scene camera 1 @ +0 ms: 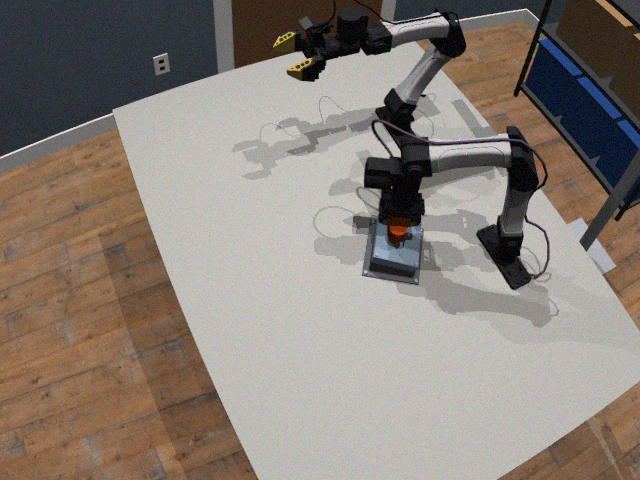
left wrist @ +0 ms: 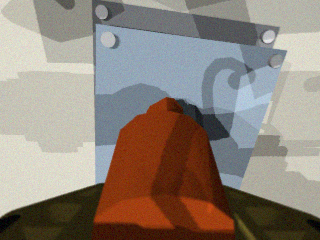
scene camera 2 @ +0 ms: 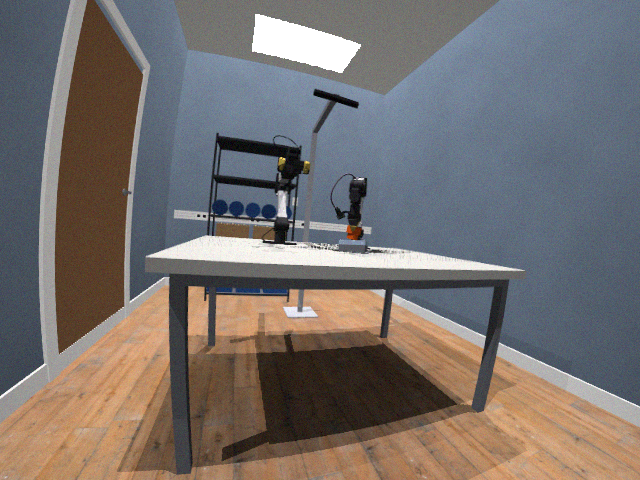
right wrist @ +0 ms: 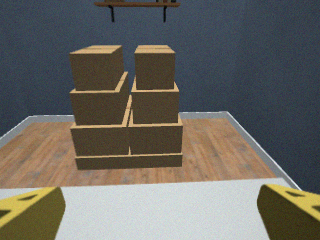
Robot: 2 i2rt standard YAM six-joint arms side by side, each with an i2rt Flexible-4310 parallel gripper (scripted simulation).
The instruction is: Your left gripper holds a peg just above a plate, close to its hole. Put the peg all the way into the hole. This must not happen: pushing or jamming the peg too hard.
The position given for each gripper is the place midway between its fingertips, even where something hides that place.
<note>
In view: the left gripper (scene camera 1: 396, 224), the right gripper (scene camera 1: 279, 60), an orange peg (left wrist: 163, 172) and a blue-grey plate (scene camera 1: 403, 255).
The left gripper also shows in the left wrist view (left wrist: 161, 193). The right gripper also shows in the right wrist view (right wrist: 161, 195). The blue-grey plate is seen too in the left wrist view (left wrist: 225, 87). The right wrist view does not show the orange peg: it is out of frame.
</note>
